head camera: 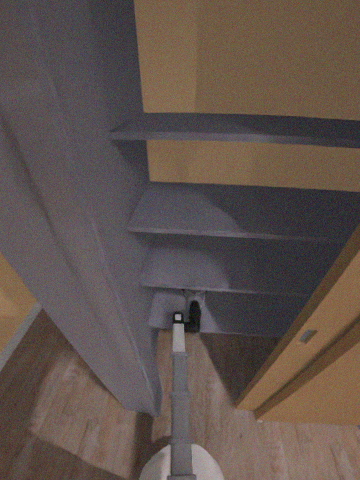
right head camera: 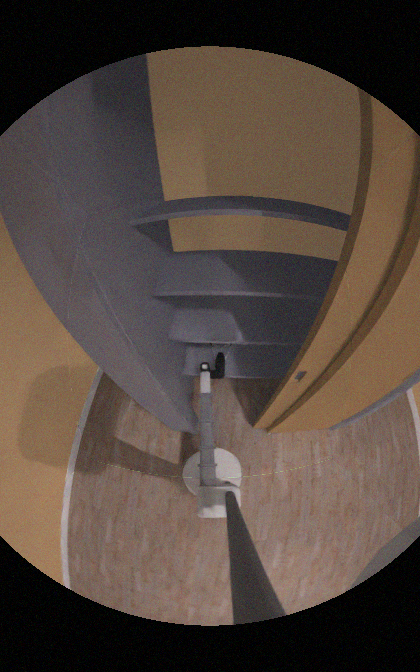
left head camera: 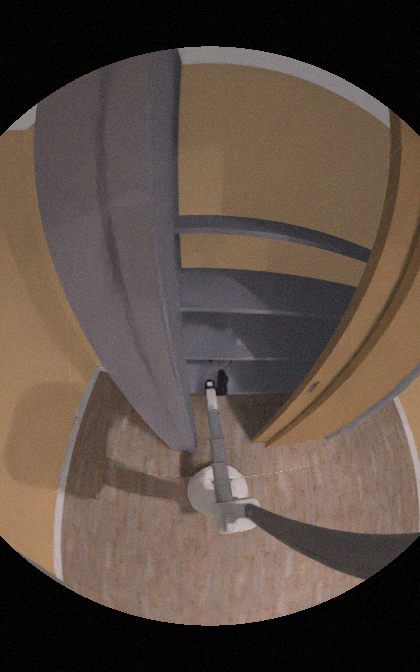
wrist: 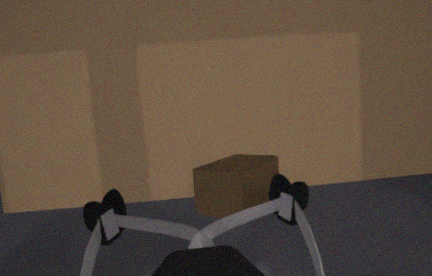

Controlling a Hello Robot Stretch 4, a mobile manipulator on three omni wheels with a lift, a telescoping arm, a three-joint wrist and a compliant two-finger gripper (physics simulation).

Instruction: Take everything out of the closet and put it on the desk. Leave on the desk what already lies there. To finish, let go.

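Places are measured from the robot's base along level axes (x ahead, y up, z right), in centimetres.
Pixels of known places: gripper, between the fingertips: (wrist: 198,198).
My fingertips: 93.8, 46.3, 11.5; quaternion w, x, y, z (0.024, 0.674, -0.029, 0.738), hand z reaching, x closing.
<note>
Ahead of a thing's pixels: the offset from my fingertips to its top centre, as dx, dy, dz. "spot": to the spot under its first point. Level surfaces: height alone.
The closet {spot: -60.6, +98.8, -24.3} (head camera: 65,165) (left head camera: 135,260) (right head camera: 100,225) is a tall grey unit with several shelf boards. In the wrist view, a brown box {+5.9, +1.7, +5.3} (wrist: 230,187) stands on a grey shelf {dy -3.3} (wrist: 370,225) towards the tan back wall. It lies beyond the fingers, right of the middle between them, and the right fingertip overlaps its right edge. My gripper (wrist: 198,198) (head camera: 194,292) is open and empty, its fingertips wide apart. In the head view it reaches into a low compartment, and a shelf edge partly hides its fingertips. The box and the desk do not show in the head views.
A wooden door (head camera: 330,310) (left head camera: 357,345) (right head camera: 337,330) with a small grey handle {spot: -57.8, +47.1, +27.0} (head camera: 307,336) stands at the right of the closet. The closet's side panel rises close on the left of my extended arm. A shelf board lies just above the gripper.
</note>
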